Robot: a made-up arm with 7 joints.
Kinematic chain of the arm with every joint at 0, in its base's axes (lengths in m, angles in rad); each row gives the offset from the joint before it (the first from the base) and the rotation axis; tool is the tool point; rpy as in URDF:
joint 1: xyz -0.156 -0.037 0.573 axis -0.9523 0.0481 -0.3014
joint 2: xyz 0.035 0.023 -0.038 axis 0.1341 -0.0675 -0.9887
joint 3: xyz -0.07 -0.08 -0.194 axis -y
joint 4: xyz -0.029 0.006 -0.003 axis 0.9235 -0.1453 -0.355
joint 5: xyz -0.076 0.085 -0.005 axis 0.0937 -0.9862 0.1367
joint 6: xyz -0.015 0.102 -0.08 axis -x
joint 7: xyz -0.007 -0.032 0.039 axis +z
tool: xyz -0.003 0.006 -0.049 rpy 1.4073 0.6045 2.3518
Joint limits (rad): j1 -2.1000..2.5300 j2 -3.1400..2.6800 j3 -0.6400..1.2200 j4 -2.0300..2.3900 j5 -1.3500..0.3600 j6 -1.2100..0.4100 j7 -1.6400..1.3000
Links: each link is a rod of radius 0.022 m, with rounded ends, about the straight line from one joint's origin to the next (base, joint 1, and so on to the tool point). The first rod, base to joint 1, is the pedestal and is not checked.
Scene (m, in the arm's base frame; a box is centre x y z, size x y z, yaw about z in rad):
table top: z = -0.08
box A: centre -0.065 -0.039 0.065 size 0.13 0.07 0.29 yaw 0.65
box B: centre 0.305 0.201 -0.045 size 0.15 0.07 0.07 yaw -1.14
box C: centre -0.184 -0.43 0 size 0.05 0.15 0.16 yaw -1.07
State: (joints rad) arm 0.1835 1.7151 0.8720 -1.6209 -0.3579 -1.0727 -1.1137
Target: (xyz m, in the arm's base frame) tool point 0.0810 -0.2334 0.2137
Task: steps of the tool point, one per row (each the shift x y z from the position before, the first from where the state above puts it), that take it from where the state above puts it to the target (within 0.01 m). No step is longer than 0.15 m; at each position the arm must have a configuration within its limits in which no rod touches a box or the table.
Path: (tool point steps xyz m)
1: 0.0809 0.0214 -0.0100
2: 0.0875 0.0129 0.0094
3: 0.0863 -0.0003 0.0301
4: 0.0766 -0.0162 0.0494
5: -0.0059 -0.1178 -0.0072
6: -0.0134 -0.1117 0.0239
7: -0.0192 -0.0952 0.0514

